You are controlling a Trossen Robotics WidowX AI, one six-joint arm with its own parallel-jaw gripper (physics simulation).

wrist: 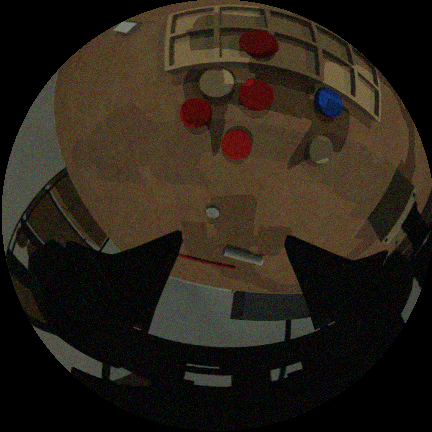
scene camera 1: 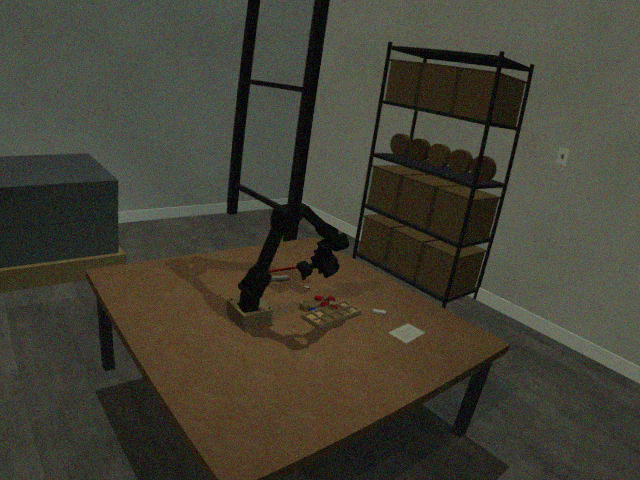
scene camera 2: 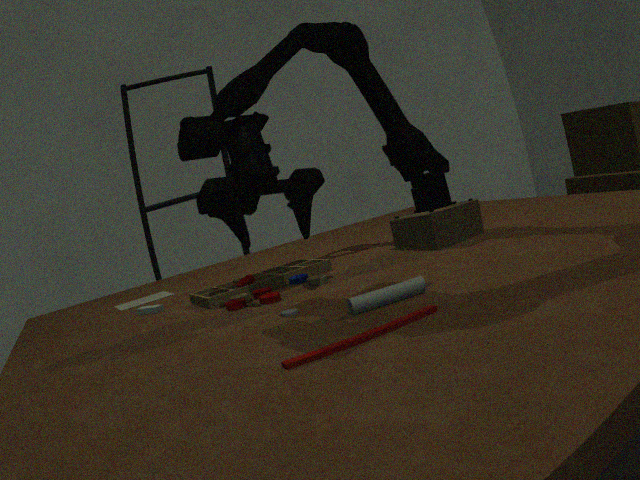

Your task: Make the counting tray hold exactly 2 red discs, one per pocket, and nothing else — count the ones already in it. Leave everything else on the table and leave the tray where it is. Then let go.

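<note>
The tan counting tray (scene camera 1: 338, 320) (scene camera 2: 209, 301) (wrist: 167, 55) has two rows of pockets. One red disc (scene camera 2: 245, 280) (wrist: 258, 43) is at the tray's near row in the wrist view; it looks tilted and overlaps a divider, so I cannot tell that it lies flat in one pocket. No other disc shows in the visible pockets. Three more red discs (wrist: 256, 95) (wrist: 195, 112) (wrist: 236, 144) lie outside on the table beside the tray. My gripper (scene camera 2: 276, 245) (wrist: 234, 238) is open and empty, above the table on the loose discs' side of the tray.
A blue disc (scene camera 2: 298, 279) (wrist: 329, 103) and two pale discs (wrist: 216, 82) (wrist: 320, 149) lie beside the tray. Also there are a small white disc (scene camera 2: 290, 312) (wrist: 212, 212), a white cylinder (scene camera 2: 387, 295), a red rod (scene camera 2: 359, 338), a white block (scene camera 1: 379, 311) and a paper (scene camera 1: 406, 332).
</note>
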